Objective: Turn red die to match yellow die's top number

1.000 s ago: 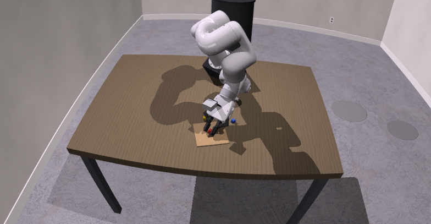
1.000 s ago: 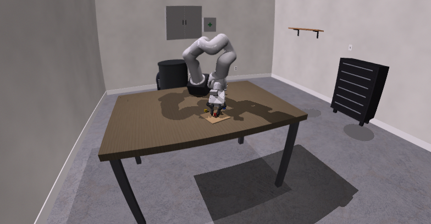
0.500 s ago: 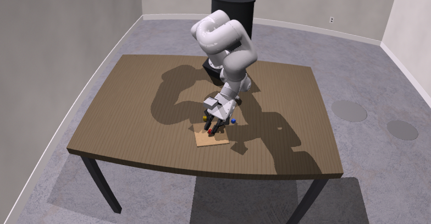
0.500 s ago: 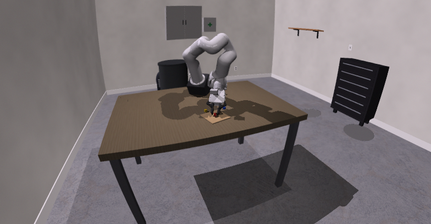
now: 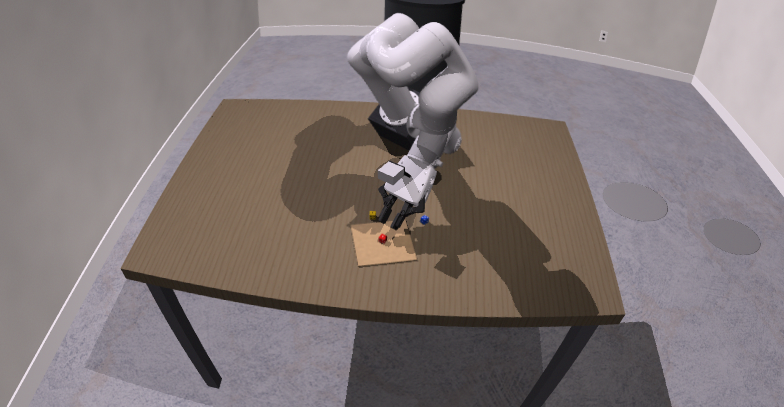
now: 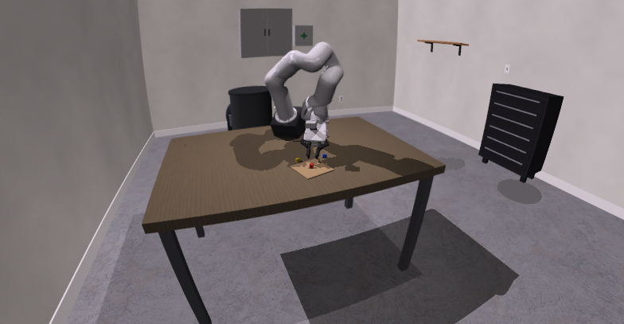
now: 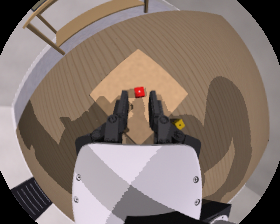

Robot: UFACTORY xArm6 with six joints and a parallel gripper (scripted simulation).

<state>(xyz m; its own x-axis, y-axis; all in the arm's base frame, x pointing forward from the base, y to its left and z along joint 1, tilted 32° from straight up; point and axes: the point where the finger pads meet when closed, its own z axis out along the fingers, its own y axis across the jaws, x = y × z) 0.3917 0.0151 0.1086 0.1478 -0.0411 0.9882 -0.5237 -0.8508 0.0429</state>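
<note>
The red die is 50 mm below my hand, 20 mm to the right of it and 20 mm ahead of it. From my hand the other things lie so: tan mat: 60 mm below, 30 mm ahead, 20 mm to the right; then yellow die: 60 mm behind, 50 mm to the right, 50 mm below; then blue die: 90 mm to the left, 50 mm below, 50 mm behind.
</note>
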